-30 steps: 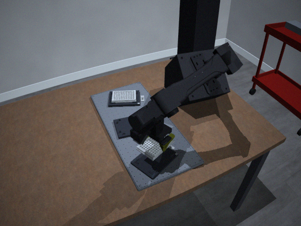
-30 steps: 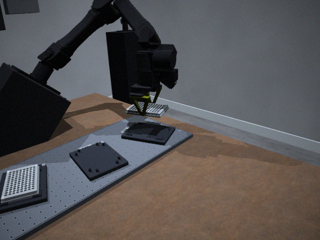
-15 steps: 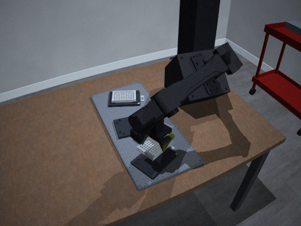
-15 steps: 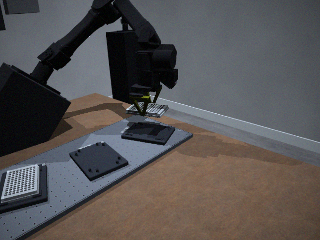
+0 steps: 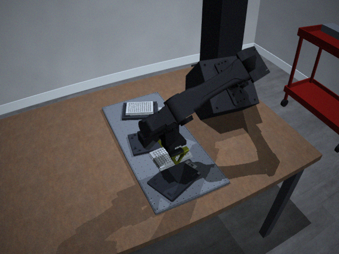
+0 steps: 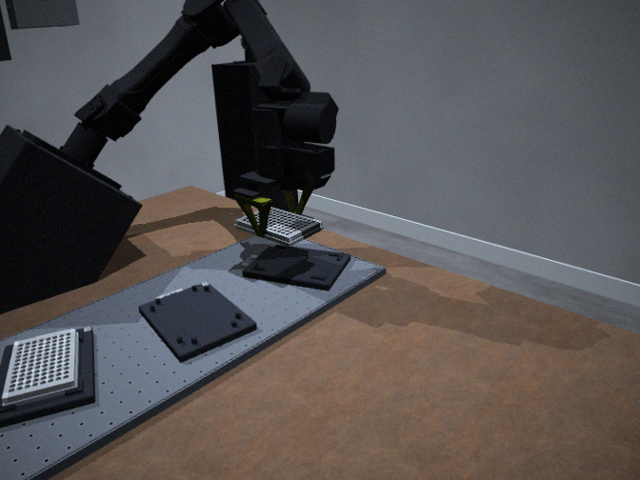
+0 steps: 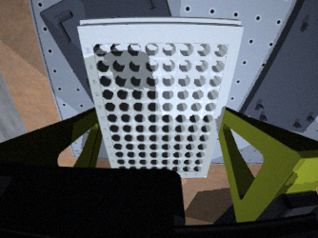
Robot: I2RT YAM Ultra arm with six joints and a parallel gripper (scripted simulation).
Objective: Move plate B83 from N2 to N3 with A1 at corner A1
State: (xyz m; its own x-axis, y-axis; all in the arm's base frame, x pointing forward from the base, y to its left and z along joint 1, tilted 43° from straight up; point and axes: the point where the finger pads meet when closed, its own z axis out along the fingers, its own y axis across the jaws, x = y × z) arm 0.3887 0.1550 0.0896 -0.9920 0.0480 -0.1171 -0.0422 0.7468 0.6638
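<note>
The landing nest N3 lies 180 mm to the right of my hand and 90 mm below it. The rest, counted from my hand: dark nest N2: 90 mm below, 40 mm to the left; then N2 label: 100 mm below, 90 mm behind.
</note>
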